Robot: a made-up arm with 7 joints.
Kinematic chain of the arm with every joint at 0, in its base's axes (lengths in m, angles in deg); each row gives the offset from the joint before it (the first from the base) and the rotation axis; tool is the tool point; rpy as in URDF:
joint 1: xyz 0 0 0.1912 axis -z
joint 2: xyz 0 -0.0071 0.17 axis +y
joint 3: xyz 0 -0.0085 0.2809 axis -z
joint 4: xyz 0 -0.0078 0.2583 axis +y
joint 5: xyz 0 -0.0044 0.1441 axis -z
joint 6: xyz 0 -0.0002 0.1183 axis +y
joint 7: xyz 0 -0.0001 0.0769 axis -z
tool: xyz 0 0 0 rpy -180 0 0
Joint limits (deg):
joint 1: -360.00..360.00
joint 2: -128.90..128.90
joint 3: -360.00..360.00
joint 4: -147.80..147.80
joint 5: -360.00..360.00
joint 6: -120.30..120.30
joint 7: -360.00..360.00
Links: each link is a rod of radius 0.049 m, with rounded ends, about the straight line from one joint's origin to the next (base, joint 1, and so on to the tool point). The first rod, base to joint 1, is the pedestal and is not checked.
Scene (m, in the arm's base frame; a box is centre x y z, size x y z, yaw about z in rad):
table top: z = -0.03
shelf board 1: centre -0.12 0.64 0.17 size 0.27 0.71 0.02 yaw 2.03
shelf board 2: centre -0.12 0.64 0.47 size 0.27 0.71 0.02 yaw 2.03
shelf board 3: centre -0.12 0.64 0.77 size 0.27 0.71 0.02 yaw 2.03
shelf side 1: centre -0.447 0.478 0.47 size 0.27 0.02 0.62 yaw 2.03
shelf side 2: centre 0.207 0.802 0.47 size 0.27 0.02 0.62 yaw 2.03
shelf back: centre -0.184 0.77 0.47 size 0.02 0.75 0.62 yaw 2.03
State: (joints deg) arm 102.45 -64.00 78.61 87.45 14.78 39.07 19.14
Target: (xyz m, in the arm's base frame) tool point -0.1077 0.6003 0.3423
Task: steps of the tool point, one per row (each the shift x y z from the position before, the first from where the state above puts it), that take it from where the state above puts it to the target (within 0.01 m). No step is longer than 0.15 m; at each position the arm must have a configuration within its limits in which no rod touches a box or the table.
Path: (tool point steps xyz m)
1: 0.0300 -0.0768 0.0138
2: 0.0361 -0.0743 -0.0005
3: 0.0420 -0.0674 -0.0133
4: 0.0478 0.0573 -0.0877
5: 0.0492 0.0246 -0.0951
6: 0.0430 -0.0068 -0.0938
7: -0.0493 0.0835 -0.0019
8: -0.0402 0.0818 0.0003
9: -0.0307 0.0777 0.0016

